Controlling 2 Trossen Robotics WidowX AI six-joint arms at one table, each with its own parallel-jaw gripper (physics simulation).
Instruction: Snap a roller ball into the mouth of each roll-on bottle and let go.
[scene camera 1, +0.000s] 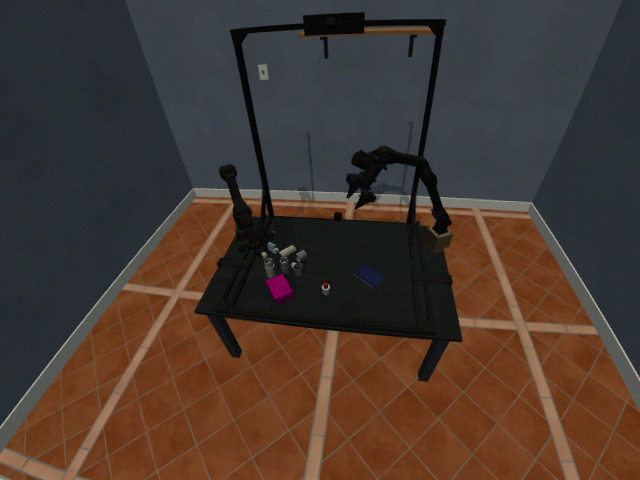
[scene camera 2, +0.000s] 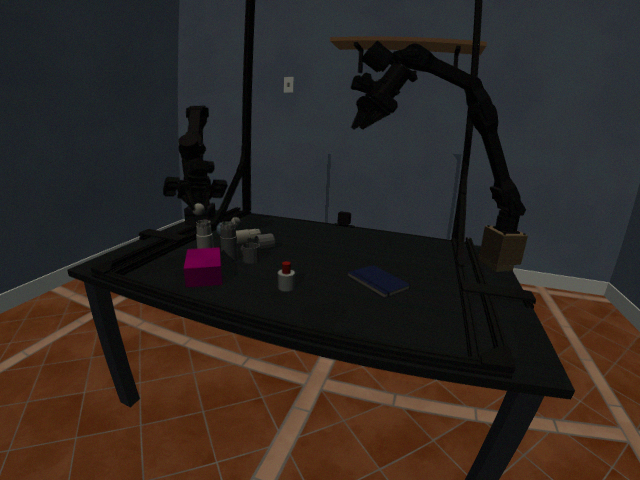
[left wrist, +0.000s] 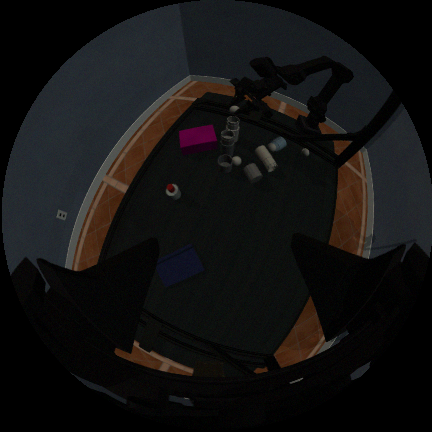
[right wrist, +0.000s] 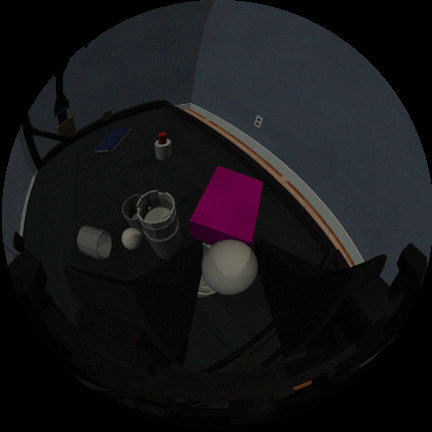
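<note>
My right gripper is shut on a white roller ball, held above and a little to one side of the mouth of the leftmost upright bottle; the ball partly hides this bottle in the right wrist view. A second bottle stands beside it, its mouth open. A loose ball lies by a short open cup. Another ball lies farther back. My left gripper is open and empty, high above the table.
A magenta box stands close in front of the bottles. A cream bottle, a grey cup and a bluish bottle lie behind. A red-topped white bottle and blue book are farther right.
</note>
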